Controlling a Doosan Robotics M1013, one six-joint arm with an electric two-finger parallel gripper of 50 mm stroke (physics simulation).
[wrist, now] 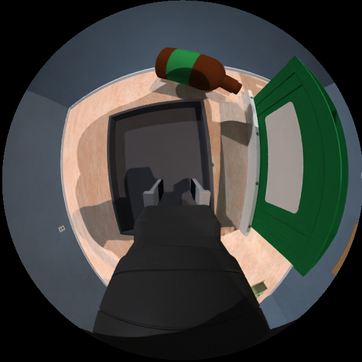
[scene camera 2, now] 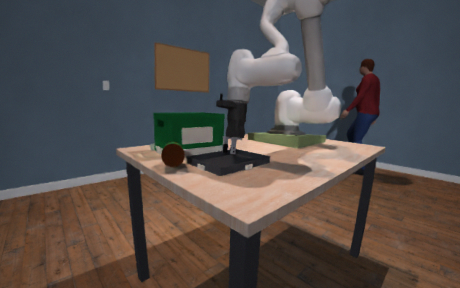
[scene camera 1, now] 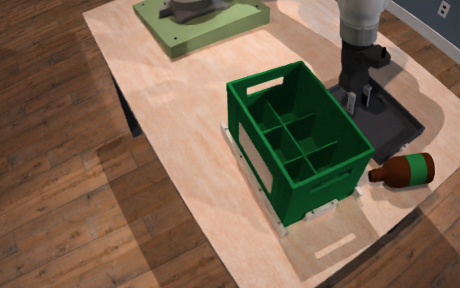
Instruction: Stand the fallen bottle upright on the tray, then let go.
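Seen in the pictures: gripper, fingertip midpoint: (scene camera 2: 228,153) (scene camera 1: 357,108); arm's base at its link origin: (scene camera 2: 286,133) (scene camera 1: 195,5).
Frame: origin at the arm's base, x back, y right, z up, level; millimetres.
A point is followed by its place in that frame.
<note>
The brown bottle (scene camera 1: 395,172) @(x -836, y -142, z 31 mm) (scene camera 2: 173,155) @(x -859, y -246, z 11 mm) (wrist: 207,70) with a green band lies on its side, off the tray, near the table's edge. Its neck points towards the crate. In the scene camera 2 view its round base faces the camera, beside the tray's left corner. The dark, low-rimmed tray (scene camera 1: 392,127) @(x -702, y -284, z -39 mm) (scene camera 2: 221,165) @(x -695, y -279, z -39 mm) (wrist: 162,132) holds no bottle. My gripper (scene camera 1: 359,106) @(x -617, y -212, z -16 mm) (scene camera 2: 229,150) @(x -617, y -212, z -16 mm) (wrist: 176,185) is open and empty, pointing down with its fingertips low over the tray. The bottle is apart from the fingers, beyond the tray's far side in the wrist view.
A green crate (scene camera 1: 320,197) @(x -805, y 46, z 31 mm) (scene camera 2: 165,132) @(x -807, y -33, z 58 mm) (wrist: 322,150) with dividers stands beside the tray. White strips (scene camera 1: 321,210) @(x -817, y 39, z -15 mm) (wrist: 253,200) run along its foot. The arm's green base plate (scene camera 1: 220,37) @(x -178, y -16, z -32 mm) (scene camera 2: 310,140) @(x -15, y -193, z -14 mm) is at the table's other end. A person (scene camera 2: 369,95) stands behind the table.
</note>
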